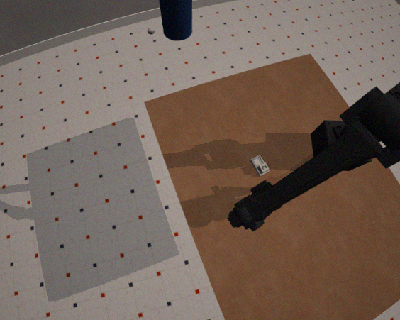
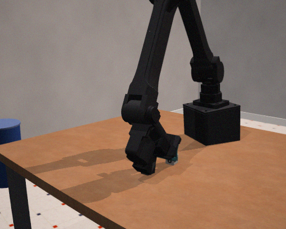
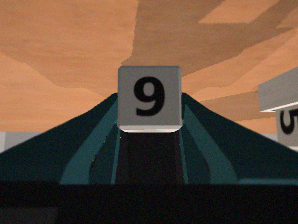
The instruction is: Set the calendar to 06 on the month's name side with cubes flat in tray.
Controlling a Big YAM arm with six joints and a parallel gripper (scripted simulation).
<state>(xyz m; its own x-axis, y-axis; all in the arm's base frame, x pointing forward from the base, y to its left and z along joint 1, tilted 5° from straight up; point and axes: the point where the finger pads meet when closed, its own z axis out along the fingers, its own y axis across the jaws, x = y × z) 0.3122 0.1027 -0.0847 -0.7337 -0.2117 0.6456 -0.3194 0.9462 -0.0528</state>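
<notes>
The white digit cube lies 1 cm below my hand and 1 cm behind it. From my hand the other things lie so: white tray (11 cm to the right, 2 cm ahead, 1 cm below).
</notes>
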